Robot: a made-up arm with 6 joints.
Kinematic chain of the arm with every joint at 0, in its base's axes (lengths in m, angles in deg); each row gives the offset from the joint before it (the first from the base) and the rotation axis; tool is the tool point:
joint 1: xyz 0 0 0.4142 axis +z
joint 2: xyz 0.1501 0 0 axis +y
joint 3: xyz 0 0 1.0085 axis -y
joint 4: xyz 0 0 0.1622 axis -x
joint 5: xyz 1.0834 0 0 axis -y
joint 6: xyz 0.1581 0 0 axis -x
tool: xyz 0 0 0
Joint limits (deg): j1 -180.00..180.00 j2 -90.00..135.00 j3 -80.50..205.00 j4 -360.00..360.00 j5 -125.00..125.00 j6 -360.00..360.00
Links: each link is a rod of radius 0.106 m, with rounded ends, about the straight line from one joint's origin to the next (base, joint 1, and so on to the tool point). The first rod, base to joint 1, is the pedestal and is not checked.
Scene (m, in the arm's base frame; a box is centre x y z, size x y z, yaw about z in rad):
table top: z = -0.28
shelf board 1: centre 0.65 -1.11 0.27 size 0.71 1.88 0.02 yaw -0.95
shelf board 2: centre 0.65 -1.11 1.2 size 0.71 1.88 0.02 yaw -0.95
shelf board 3: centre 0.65 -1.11 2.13 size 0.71 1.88 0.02 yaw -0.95
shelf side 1: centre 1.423 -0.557 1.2 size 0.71 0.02 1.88 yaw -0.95
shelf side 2: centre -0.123 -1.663 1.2 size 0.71 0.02 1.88 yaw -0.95
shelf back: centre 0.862 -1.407 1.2 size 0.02 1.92 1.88 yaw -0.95
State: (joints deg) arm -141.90 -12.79 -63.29 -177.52 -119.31 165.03
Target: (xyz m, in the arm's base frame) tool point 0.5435 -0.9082 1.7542
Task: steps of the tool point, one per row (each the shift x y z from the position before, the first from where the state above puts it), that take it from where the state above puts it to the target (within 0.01 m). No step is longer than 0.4 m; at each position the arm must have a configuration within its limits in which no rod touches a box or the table.
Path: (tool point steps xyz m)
1: 0.0651 -0.2547 0.2029
2: 0.1745 -0.2064 0.2194
3: 0.2511 -0.1153 0.2268
4: 0.2795 -0.0009 0.2238
5: 0.2090 0.0631 0.0349
6: 0.1887 0.1033 0.0343

